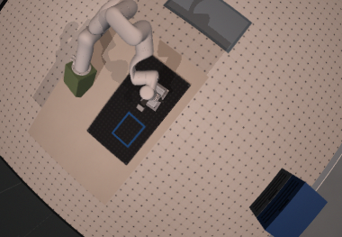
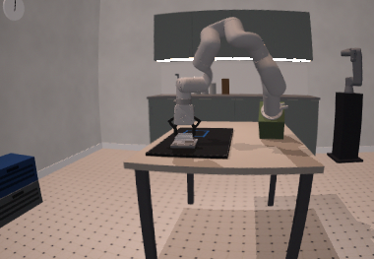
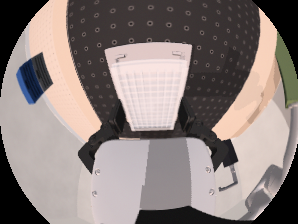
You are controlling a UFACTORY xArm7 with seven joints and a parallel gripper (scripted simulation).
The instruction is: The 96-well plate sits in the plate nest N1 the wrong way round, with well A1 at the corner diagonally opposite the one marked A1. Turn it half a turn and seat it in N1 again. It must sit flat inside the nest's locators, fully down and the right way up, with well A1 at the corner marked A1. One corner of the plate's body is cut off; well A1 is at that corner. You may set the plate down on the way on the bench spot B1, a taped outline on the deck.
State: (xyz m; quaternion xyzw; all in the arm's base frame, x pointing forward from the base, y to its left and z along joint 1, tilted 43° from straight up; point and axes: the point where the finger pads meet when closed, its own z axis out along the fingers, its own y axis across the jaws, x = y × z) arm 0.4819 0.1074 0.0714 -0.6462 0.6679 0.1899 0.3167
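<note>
Now: hand 5 cm above the grey plate nest N1. The rest, counted from my hand: white 96-well plate (1 cm below).
</note>
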